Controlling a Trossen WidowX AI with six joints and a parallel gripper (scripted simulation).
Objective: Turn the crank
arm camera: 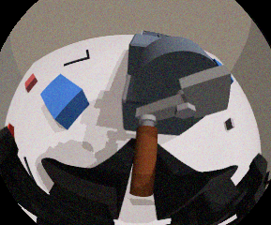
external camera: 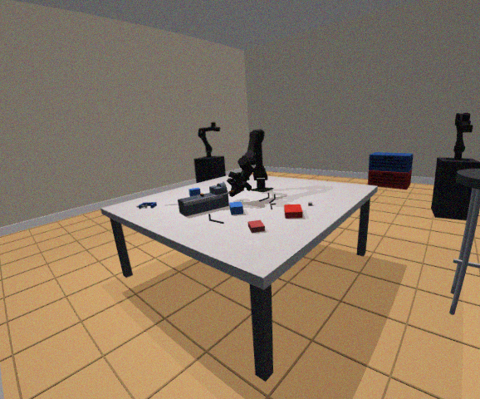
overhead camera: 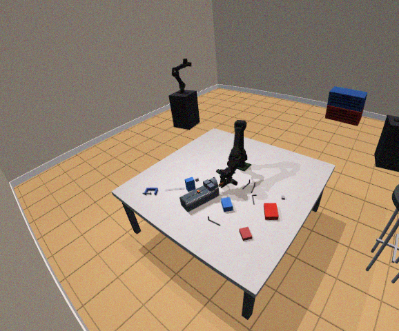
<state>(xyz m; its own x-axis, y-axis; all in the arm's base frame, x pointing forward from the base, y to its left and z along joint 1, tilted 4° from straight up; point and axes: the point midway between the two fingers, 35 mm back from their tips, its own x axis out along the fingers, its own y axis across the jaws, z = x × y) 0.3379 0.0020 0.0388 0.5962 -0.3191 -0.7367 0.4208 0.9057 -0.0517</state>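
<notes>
The brown crank handle is 2 cm behind my gripper tip, 1 cm to the left of it and 2 cm above it. From my gripper tip the other things lie so: red pointer 14 cm ahead, 9 cm to the right, 4 cm above.
</notes>
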